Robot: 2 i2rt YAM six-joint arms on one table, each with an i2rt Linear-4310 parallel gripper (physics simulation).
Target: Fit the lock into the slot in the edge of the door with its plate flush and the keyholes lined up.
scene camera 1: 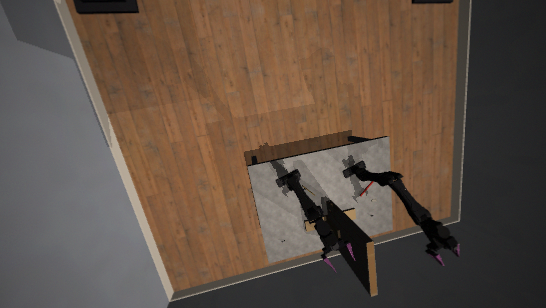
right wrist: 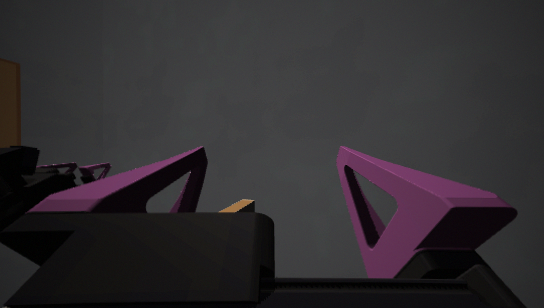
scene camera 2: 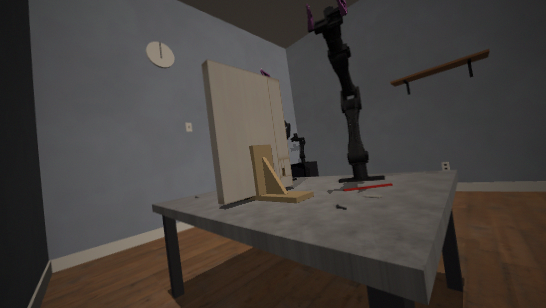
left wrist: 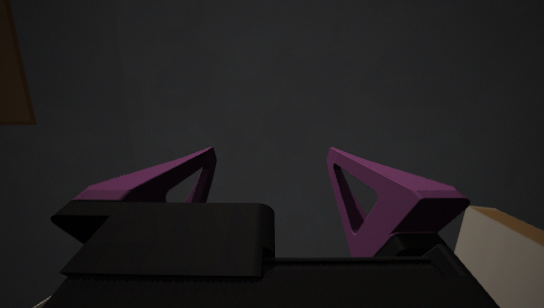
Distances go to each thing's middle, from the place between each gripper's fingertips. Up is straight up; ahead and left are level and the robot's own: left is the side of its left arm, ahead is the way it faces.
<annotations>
Right now the door [scene camera 2: 244, 108] is 100 mm ahead of my left hand, 350 mm to the right of it and 390 mm below it. The rest, counted from my left hand: wooden bracket [scene camera 2: 268, 186]: 100 mm ahead, 350 mm to the right, 570 mm below.
The door is 25 cm ahead of my right hand, 26 cm to the left of it and 43 cm below it. From my right hand the other things lie so: wooden bracket (25 cm ahead, 26 cm to the left, 61 cm below).
</annotations>
